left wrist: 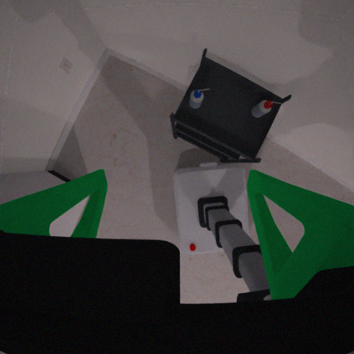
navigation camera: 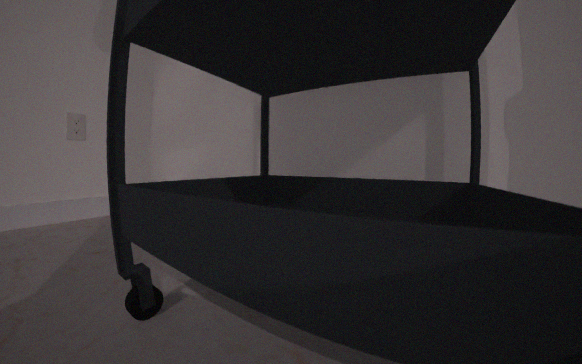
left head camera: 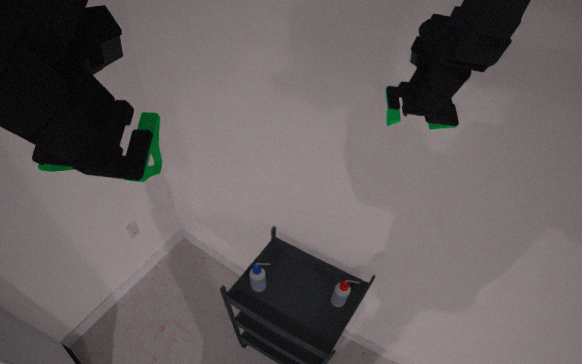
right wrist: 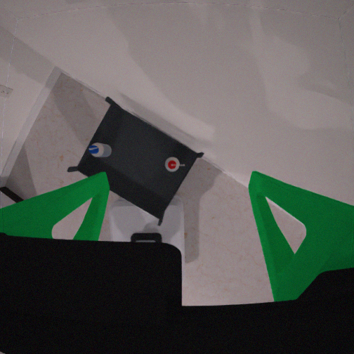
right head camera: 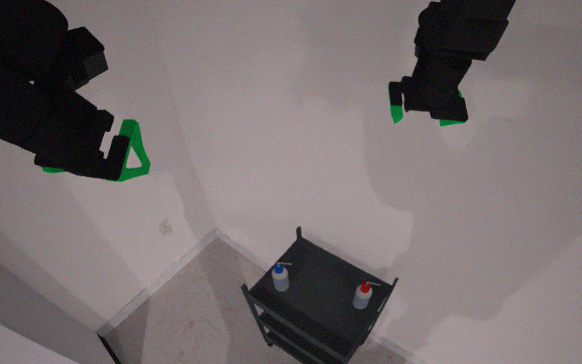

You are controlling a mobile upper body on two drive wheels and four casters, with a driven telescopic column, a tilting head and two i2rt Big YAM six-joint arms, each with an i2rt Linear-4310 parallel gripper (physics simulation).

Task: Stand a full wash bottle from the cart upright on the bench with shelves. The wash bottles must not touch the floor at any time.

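Places are measured from the left arm's base along level axes (x left, y back, z up), in millimetres.
Where they show: left gripper, fingertip midpoint: (left head camera: pixel 126 164) (right head camera: pixel 121 166); right gripper, fingertip midpoint: (left head camera: pixel 409 124) (right head camera: pixel 418 121).
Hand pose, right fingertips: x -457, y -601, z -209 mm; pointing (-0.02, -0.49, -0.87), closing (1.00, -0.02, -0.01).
Things, the pixels of their top centre, and the offset from my right fingertips. "pt": a spot on its surface instead. Level surfaces: height alone.
- wash bottle with a blue cap, top centre: (left head camera: pixel 259 262) (right head camera: pixel 280 262) dx +322, dy -59, dz -610 mm
- red cap, top centre: (right head camera: pixel 370 282) (left head camera: pixel 349 280) dx +13, dy +13, dz -610 mm
- dark cart's top, surface height: dz -785 mm
- cart's post, surface spot: (navigation camera: pixel 116 125) pt dx +449, dy +23, dz -1170 mm
A wash bottle with a blue cap (left head camera: pixel 258 281) (right head camera: pixel 281 281) (left wrist: pixel 196 101) (right wrist: pixel 103 149) and one with a red cap (left head camera: pixel 340 297) (right head camera: pixel 362 299) (left wrist: pixel 259 109) (right wrist: pixel 172 164) stand upright near opposite sides of the dark cart's top (left head camera: pixel 300 285) (right head camera: pixel 322 287) (left wrist: pixel 225 100) (right wrist: pixel 137 150). Both show bluish liquid through much of the body; exact levels are hard to tell. My left gripper (left head camera: pixel 101 162) (right head camera: pixel 92 162) (left wrist: pixel 176 177) is open and empty, high at the left. My right gripper (left head camera: pixel 418 121) (right head camera: pixel 424 119) (right wrist: pixel 178 179) is open and empty, high at the right. No shelved bench is recognizable.
The cart's post (navigation camera: pixel 116 125) and lower shelf stand close in the navigation view. Walls meet at a corner behind the cart. My pale base (left wrist: pixel 190 195) is close beside the cart. A grey body (left head camera: pixel 25 335) (right head camera: pixel 45 310) with a dark edge stands at lower left.
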